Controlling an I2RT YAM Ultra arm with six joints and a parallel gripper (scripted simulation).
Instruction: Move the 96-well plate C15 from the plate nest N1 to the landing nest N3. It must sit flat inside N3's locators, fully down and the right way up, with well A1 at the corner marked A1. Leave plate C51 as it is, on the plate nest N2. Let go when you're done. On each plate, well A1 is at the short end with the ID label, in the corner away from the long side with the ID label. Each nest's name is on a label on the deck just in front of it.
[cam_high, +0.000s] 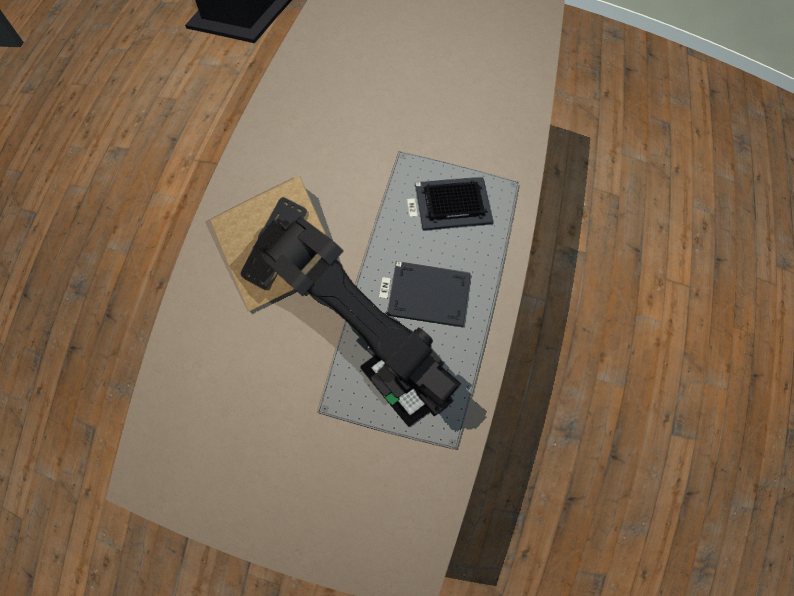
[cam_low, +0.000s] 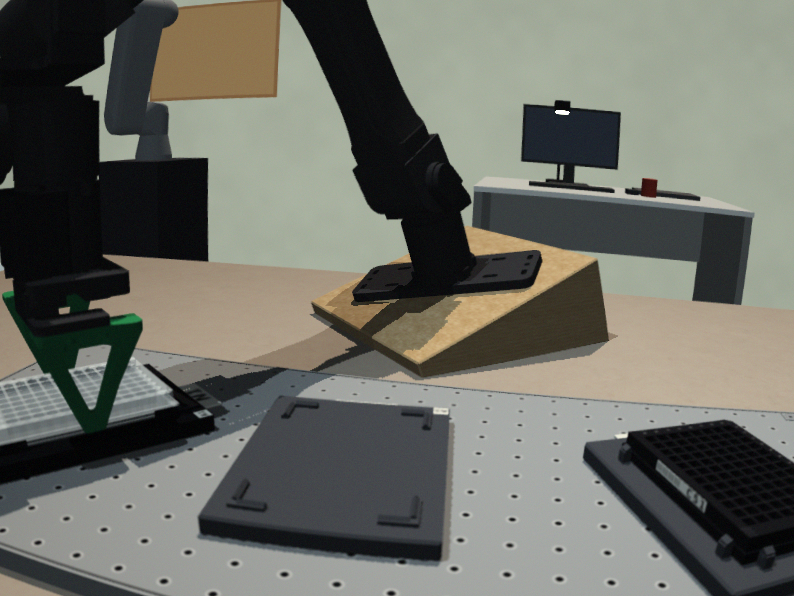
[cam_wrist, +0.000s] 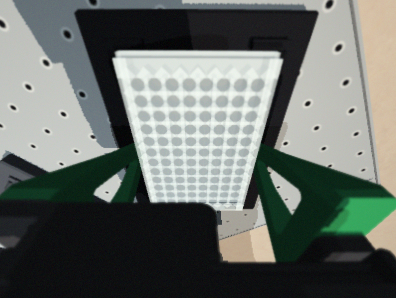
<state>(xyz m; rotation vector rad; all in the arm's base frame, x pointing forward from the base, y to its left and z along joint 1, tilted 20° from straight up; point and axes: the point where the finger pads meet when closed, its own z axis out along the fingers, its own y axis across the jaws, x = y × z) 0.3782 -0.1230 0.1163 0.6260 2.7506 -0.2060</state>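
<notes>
Now: hand 1 cm above the black nest N1. Round my hand: grey landing nest N3: 19 cm to the left, 3 cm behind, 1 cm below; black plate C51: 42 cm to the left, 7 cm behind; clear 96-well plate C15: right at my hand.
</notes>
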